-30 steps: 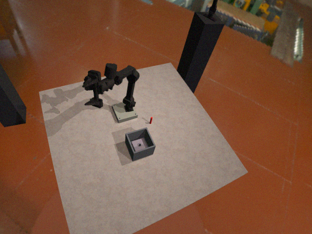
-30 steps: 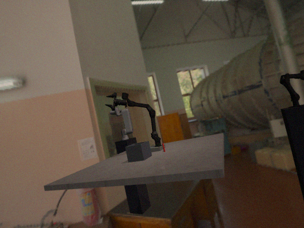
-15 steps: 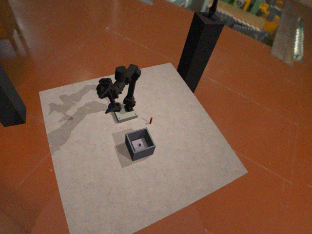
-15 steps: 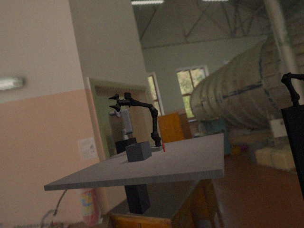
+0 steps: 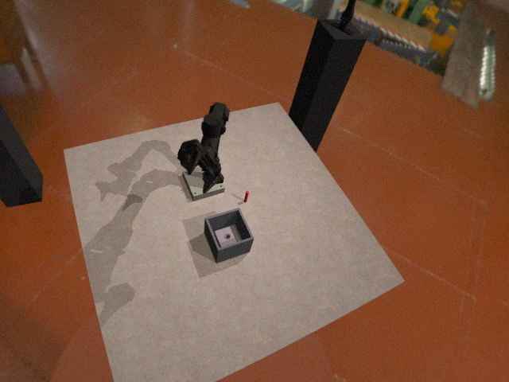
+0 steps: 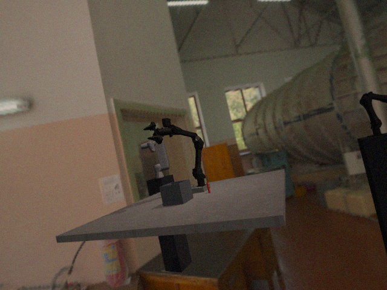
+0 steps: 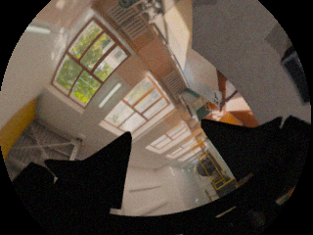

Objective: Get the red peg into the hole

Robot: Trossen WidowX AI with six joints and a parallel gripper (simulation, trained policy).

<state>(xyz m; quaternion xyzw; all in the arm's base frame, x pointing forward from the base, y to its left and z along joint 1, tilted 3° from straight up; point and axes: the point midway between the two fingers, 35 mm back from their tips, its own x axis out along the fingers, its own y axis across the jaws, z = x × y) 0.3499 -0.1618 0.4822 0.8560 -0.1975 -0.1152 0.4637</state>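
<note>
Now: the red peg 22 cm behind my gripper tip, 30 cm to the left of it and 49 cm below it. Also, from my gripper tip: plate (3 cm behind, 15 cm to the left, 49 cm below).
</note>
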